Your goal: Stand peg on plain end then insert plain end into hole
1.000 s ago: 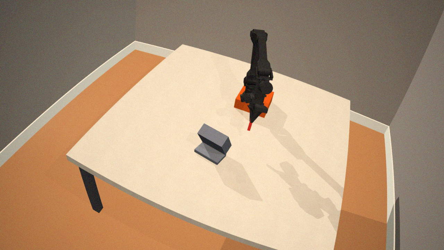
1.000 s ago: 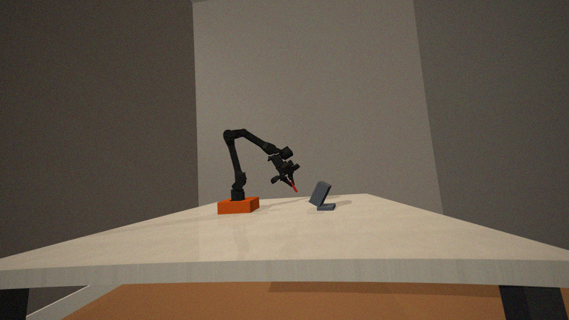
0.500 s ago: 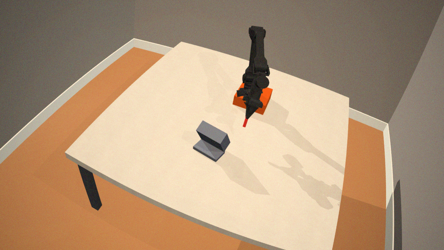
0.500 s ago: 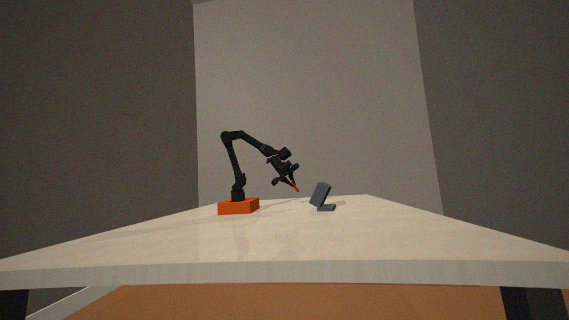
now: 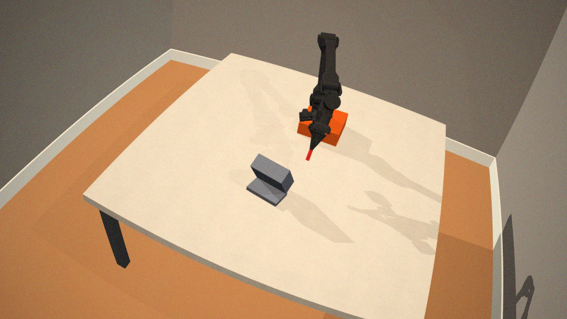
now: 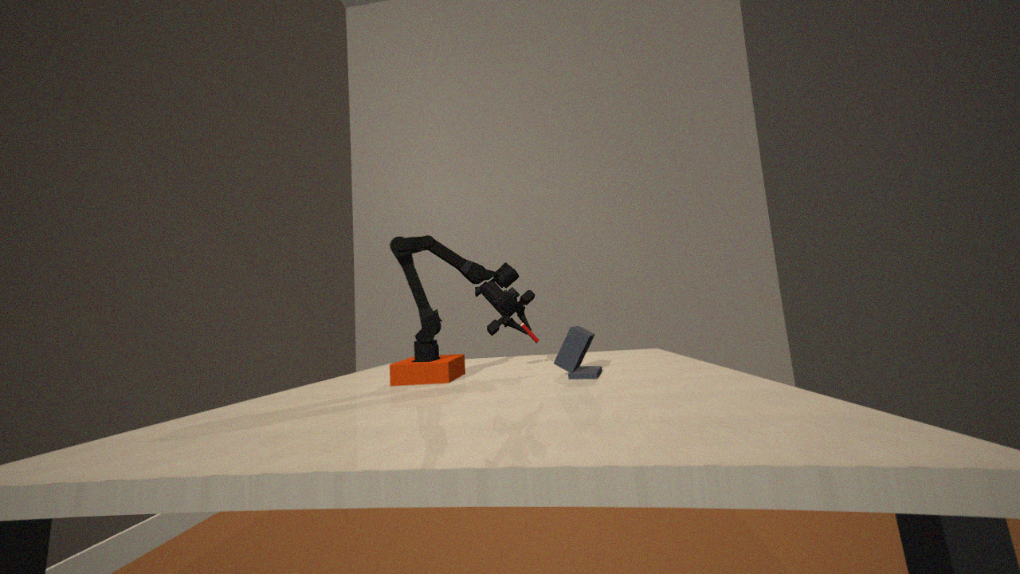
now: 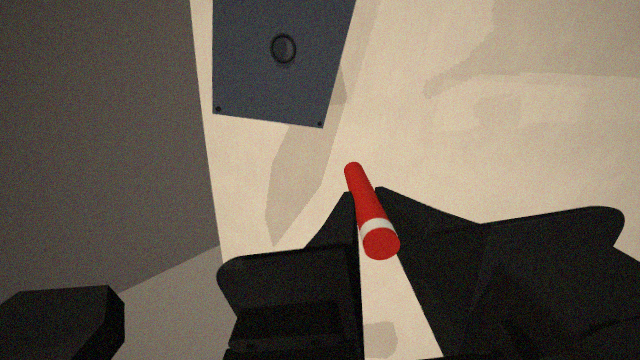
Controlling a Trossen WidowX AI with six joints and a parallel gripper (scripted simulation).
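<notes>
The grey sloped panel is 15 cm ahead of my gripper tip, 7 cm to the right of it and 5 cm below it. The rest, counted from my gripper tip: red peg: 1 cm behind, 1 cm above; then flat foot: 17 cm ahead, 12 cm below, 7 cm to the right.
</notes>
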